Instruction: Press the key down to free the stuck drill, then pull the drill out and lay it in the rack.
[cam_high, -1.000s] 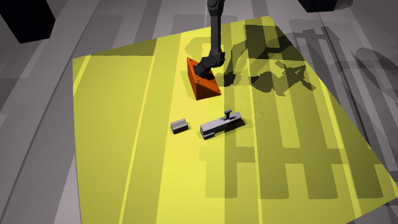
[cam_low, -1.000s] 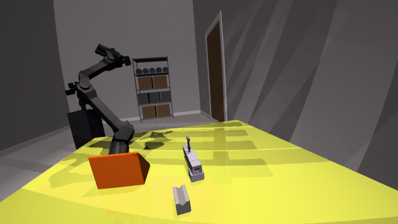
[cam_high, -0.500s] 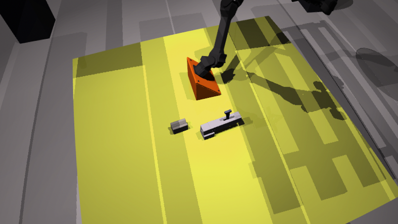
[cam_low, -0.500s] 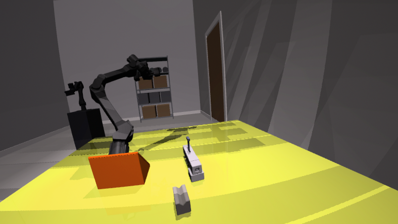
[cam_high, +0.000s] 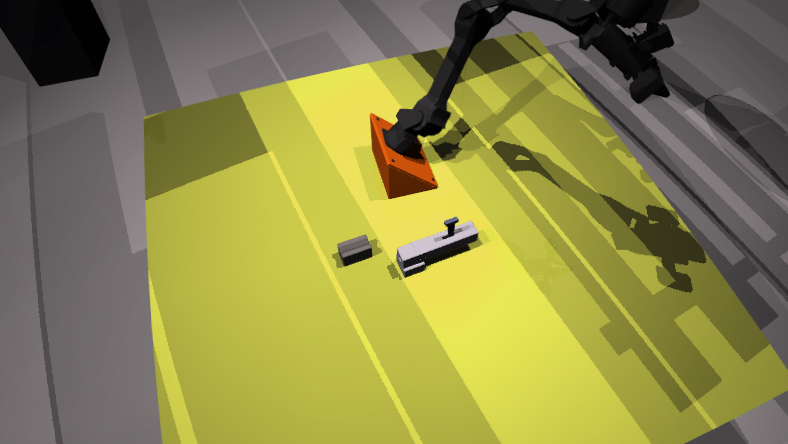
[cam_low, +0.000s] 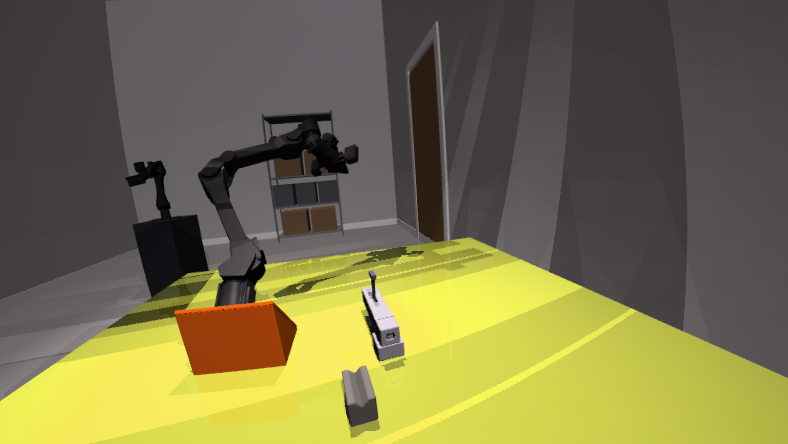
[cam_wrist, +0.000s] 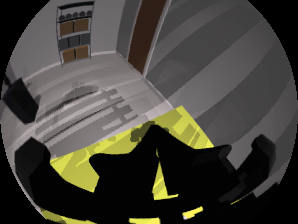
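Right now the dark key is 46 cm to the right of my gripper tip, 26 cm below it and 7 cm ahead of it. Round my gripper tip: drill 51 cm to the right, 30 cm below, 8 cm ahead; grey v-grooved rack 67 cm to the right, 34 cm below, 4 cm ahead; grey housing block 49 cm to the right, 31 cm below, 8 cm ahead.
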